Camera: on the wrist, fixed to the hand. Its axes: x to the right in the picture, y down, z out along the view.
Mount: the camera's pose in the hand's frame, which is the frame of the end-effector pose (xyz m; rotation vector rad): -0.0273 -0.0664 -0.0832 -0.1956 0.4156 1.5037
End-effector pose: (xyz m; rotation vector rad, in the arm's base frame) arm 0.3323 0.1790 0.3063 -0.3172 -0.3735 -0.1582
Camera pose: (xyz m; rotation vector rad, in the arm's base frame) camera 0.3210 0.0916 0.2407 -0.6677 0.3562 1.2066
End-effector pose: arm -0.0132 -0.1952 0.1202 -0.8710 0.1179 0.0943
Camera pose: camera -0.0369 -0.3025 0.1212 -0.8186 1.1564 1.3439
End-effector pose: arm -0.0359 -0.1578 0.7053 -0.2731 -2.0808 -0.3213
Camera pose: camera 0.0234 -0.2499 0.7147 -1.5790 -0.9936 0.3272
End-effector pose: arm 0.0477 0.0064 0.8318 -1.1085 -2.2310 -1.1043
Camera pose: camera 0.0121 -0.0976 0.8328 -1.8325 -0.5326 -0.6810
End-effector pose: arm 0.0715 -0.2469 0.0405 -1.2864 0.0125 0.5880
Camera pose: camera 0.1017 -0.3433 0.0838 -1.4089 1.3858 1.5792
